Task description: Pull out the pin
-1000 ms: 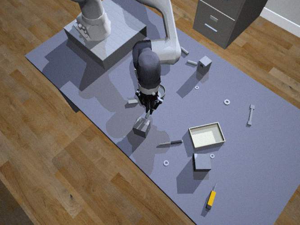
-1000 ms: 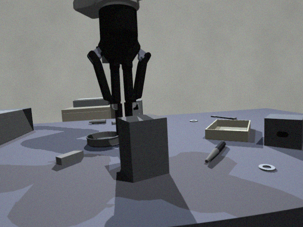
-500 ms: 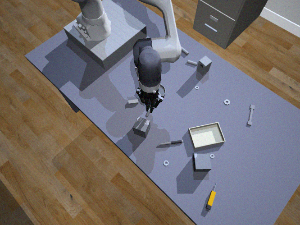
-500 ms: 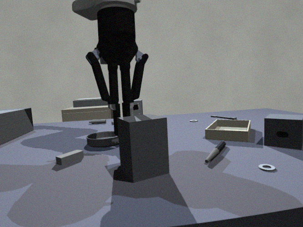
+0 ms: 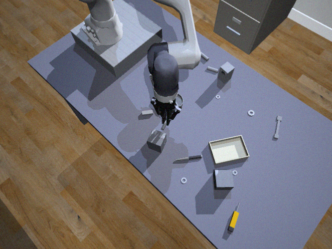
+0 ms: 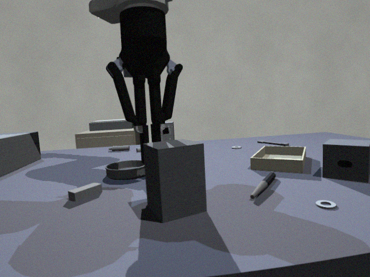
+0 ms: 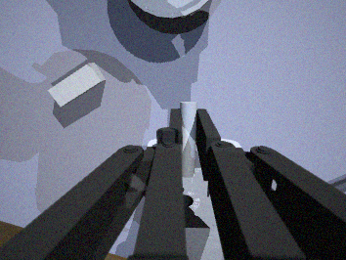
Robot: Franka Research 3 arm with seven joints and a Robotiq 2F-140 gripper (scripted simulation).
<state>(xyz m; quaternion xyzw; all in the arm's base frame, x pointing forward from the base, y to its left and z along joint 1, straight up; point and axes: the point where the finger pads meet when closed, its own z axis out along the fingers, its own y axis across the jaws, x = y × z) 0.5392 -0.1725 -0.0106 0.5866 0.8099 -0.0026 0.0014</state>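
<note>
Right now my hand is 6 cm past the round dish, 12 cm to the right of it and 7 cm above it. From my hand the other things lie so: small bar 11 cm behind, 1 cm to the right, 7 cm below; then washer 22 cm ahead, 14 cm to the right, 8 cm below; then cream tray 29 cm ahead, 9 cm to the left, 7 cm below.
</note>
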